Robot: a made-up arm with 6 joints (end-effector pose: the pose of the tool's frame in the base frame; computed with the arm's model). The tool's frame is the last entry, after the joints.
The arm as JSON. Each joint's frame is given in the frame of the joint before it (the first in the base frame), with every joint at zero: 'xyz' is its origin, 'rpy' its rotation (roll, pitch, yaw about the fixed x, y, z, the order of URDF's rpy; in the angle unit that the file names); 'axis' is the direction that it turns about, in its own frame. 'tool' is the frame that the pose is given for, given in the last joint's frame.
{
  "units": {
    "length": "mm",
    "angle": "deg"
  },
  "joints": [
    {
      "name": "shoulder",
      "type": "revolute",
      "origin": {
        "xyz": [
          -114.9,
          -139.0,
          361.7
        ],
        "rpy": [
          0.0,
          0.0,
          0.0
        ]
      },
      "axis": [
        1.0,
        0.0,
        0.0
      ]
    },
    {
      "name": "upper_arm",
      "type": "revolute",
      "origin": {
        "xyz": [
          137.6,
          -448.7,
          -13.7
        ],
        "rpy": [
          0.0,
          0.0,
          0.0
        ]
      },
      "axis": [
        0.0,
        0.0,
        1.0
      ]
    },
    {
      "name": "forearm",
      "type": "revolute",
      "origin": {
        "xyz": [
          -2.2,
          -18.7,
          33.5
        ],
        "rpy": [
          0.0,
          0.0,
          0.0
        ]
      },
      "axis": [
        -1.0,
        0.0,
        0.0
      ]
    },
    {
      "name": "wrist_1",
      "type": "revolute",
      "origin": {
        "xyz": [
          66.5,
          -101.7,
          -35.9
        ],
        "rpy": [
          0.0,
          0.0,
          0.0
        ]
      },
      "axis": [
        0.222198,
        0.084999,
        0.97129
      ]
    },
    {
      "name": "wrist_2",
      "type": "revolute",
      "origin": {
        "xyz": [
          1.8,
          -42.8,
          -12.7
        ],
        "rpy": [
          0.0,
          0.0,
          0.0
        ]
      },
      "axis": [
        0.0,
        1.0,
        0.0
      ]
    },
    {
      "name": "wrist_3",
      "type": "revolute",
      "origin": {
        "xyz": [
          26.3,
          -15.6,
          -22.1
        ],
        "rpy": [
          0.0,
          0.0,
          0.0
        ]
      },
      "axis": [
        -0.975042,
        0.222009,
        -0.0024
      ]
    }
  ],
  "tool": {
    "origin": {
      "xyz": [
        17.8,
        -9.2,
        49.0
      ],
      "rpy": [
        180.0,
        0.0,
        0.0
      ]
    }
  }
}
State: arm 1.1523 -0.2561 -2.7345 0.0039 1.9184 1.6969
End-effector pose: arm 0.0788 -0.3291 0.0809 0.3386 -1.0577 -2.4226
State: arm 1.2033 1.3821 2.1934 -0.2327 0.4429 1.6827
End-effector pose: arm 0.0595 -0.4305 0.0987 1.5740 -1.0124 -0.8892
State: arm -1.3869 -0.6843 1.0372 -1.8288 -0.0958 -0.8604
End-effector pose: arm -0.0653 -0.1217 0.8637 -0.0840 0.0372 1.6600
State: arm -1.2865 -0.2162 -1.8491 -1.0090 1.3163 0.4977
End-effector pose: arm 0.0897 -0.3558 0.6738 -1.9484 1.2595 0.6505
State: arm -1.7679 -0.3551 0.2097 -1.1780 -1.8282 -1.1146
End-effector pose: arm -0.0610 0.0233 0.9194 1.2202 1.0638 1.5201
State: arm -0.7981 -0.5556 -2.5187 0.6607 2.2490 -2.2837
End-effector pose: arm 0.1797 -0.4079 0.5498 -0.5096 0.3109 1.2844
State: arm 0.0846 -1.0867 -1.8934 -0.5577 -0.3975 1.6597
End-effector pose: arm 0.1323 -0.6433 0.2114 -2.9756 0.8783 -1.0983
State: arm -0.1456 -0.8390 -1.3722 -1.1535 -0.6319 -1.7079
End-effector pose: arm -0.0087 -0.6187 0.2534 -1.0569 0.1791 -2.2904
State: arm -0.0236 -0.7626 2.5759 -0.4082 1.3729 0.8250
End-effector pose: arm 0.1169 -0.5975 0.5492 1.1639 -1.1965 -2.3201
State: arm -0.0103 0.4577 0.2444 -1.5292 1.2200 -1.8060
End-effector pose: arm 0.0379 -0.7357 0.3326 -1.6735 0.3694 -1.4572
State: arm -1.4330 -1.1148 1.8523 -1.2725 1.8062 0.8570
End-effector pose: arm -0.0291 -0.0382 0.8907 -2.7443 -0.2027 2.9810
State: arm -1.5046 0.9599 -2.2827 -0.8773 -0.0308 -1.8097
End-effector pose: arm -0.1096 -0.2583 0.7017 -2.0997 0.5490 -1.4993
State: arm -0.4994 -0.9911 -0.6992 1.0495 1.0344 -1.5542
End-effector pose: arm 0.0518 -0.7476 0.5041 -1.6387 0.2259 0.0573
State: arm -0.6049 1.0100 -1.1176 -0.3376 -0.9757 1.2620
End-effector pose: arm 0.1330 -0.5316 0.5164 2.3024 0.0368 0.1007
